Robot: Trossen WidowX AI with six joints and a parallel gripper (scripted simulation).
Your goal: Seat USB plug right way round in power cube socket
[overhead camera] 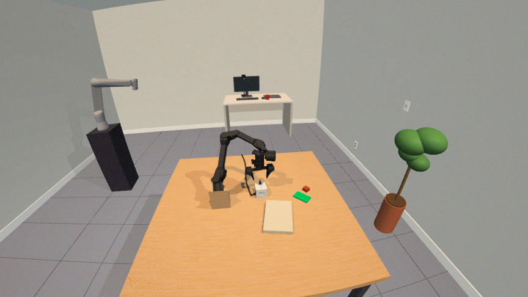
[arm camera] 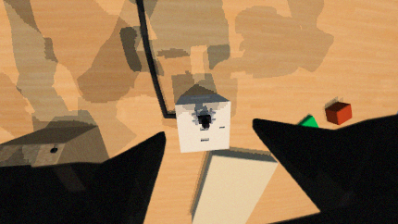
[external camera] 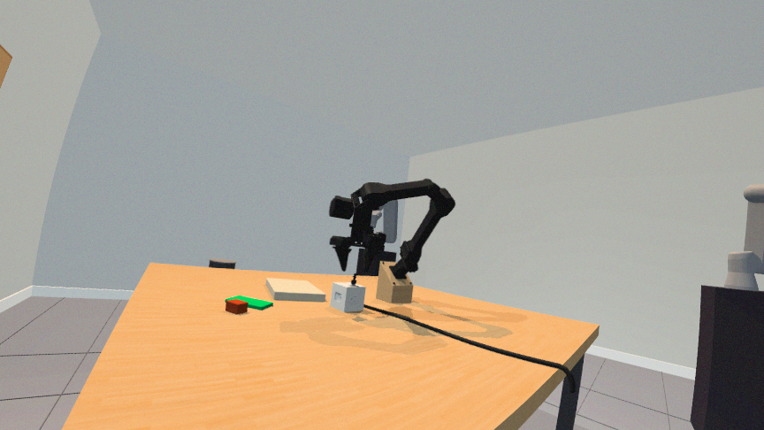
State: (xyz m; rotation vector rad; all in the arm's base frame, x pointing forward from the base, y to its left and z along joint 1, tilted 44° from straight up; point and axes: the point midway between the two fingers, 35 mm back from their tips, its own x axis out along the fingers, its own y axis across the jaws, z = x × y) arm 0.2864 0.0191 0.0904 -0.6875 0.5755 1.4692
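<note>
My gripper tip is now 3 cm above the dark USB plug. The rest, counted from my gripper tip: beige flat box 26 cm to the right, 11 cm below, 7 cm ahead; small red block 33 cm ahead, 11 cm below, 5 cm to the right; green flat block 28 cm ahead, 12 cm below, 11 cm to the right.
</note>
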